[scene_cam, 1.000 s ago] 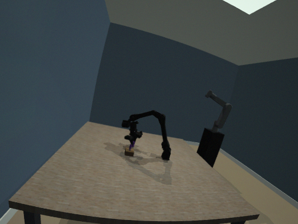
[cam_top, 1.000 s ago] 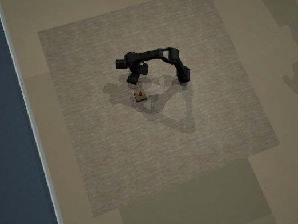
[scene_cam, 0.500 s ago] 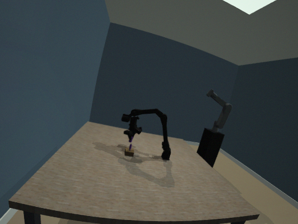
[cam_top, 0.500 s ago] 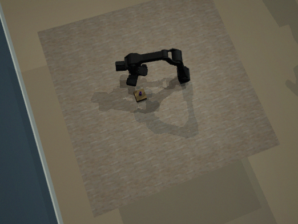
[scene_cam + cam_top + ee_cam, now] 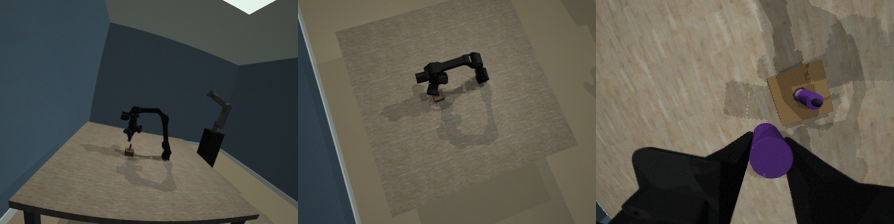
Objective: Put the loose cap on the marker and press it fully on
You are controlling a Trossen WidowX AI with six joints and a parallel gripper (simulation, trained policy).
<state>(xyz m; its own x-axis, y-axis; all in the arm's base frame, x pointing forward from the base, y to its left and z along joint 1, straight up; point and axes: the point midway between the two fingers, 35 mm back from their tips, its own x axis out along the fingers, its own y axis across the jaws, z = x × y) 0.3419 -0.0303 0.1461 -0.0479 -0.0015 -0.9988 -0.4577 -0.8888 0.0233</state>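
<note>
Right now my gripper tip is 9 cm above the tan holder block, 5 cm to the right of it and 1 cm past it. Also, from my gripper tip: purple cap: 1 cm above.
</note>
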